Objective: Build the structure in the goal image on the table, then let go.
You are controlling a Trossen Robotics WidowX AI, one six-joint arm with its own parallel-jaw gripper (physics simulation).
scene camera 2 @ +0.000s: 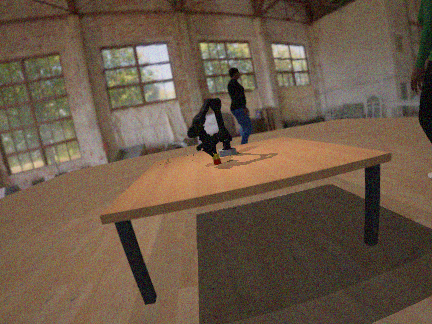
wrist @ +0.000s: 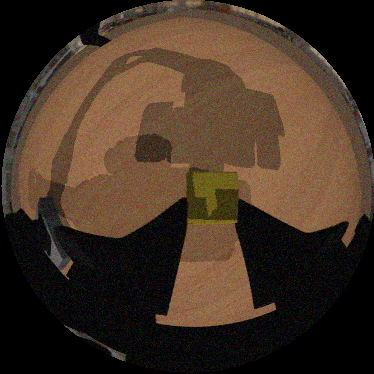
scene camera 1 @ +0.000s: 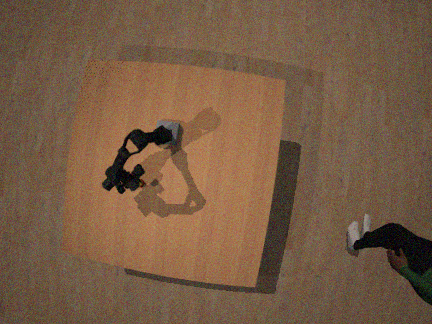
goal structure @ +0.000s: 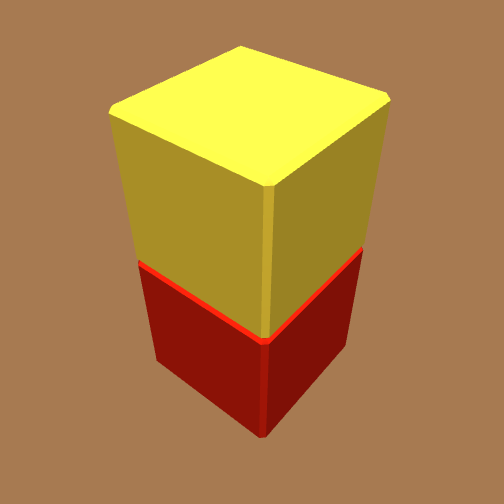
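Pixels of known places: gripper, fingertip midpoint: (scene camera 2: pixel 215 155) (wrist: pixel 210 203); arm's base, link origin: (scene camera 2: pixel 227 149) (wrist: pixel 43 235) (scene camera 1: pixel 166 135).
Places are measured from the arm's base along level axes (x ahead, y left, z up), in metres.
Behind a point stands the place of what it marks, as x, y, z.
My gripper (wrist: pixel 210 203) @(0.255, -0.174, 0.011) (scene camera 2: pixel 215 154) @(0.255, -0.174, 0.011) is shut on a yellow cube (wrist: pixel 205 184) @(0.262, -0.162, 0.022) (scene camera 2: pixel 216 156) @(0.278, -0.172, 0.009), which sits between the fingertips in the wrist view. In scene camera 2 a red cube (scene camera 2: pixel 217 162) @(0.280, -0.174, -0.030) is directly under the yellow cube, at table level. The two look stacked or nearly so; I cannot tell whether they touch. The red cube does not show in the wrist view, where the yellow cube and the fingers cover the spot below. In scene camera 1 the arm hides most of the cubes, and a small reddish-orange patch shows beside the gripper.
The wooden table (scene camera 1: pixel 225 115) @(-0.103, 0.339, -0.043) (scene camera 2: pixel 310 160) @(0.721, 0.177, -0.043) carries the arm's grey base (scene camera 1: pixel 172 126) @(-0.050, 0.038, 0.000) (scene camera 2: pixel 228 151) @(0.045, -0.009, -0.013). The arm's shadows fall across the table top. A person in dark clothes (scene camera 2: pixel 237 97) stands behind the table, and one in green (scene camera 1: pixel 419 282) (scene camera 2: pixel 425 45) stands off to the right.
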